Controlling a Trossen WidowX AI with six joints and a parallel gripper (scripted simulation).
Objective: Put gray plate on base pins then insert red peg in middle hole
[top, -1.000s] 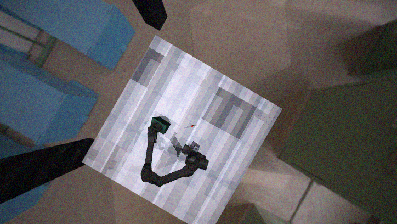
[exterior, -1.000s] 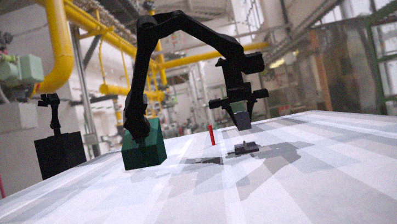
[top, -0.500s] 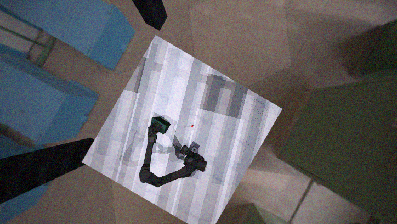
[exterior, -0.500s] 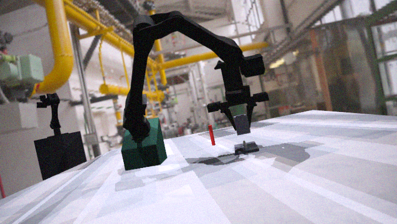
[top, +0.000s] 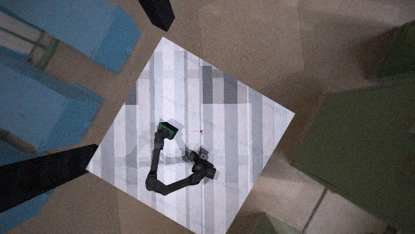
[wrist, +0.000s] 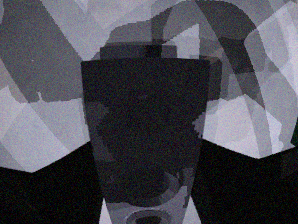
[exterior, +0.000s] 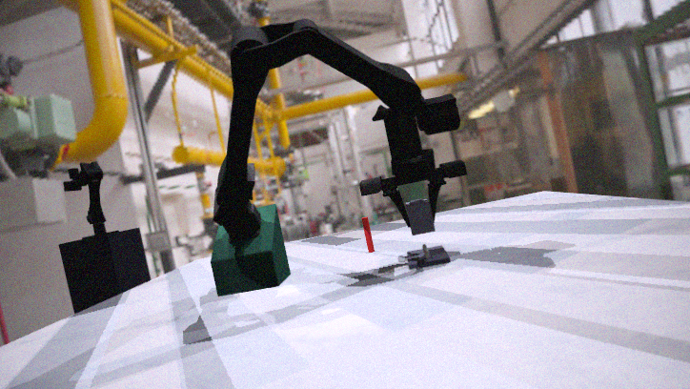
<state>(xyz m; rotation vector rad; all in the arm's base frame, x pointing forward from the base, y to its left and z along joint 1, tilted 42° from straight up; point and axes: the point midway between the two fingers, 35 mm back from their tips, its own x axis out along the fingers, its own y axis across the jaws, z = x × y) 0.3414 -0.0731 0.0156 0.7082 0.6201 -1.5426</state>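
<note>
The dark base is 50 mm below my gripper tip. From my gripper tip the other things lie so: red peg: 180 mm to the left, 100 mm behind, 20 mm below; gray plate: 30 mm above.
</note>
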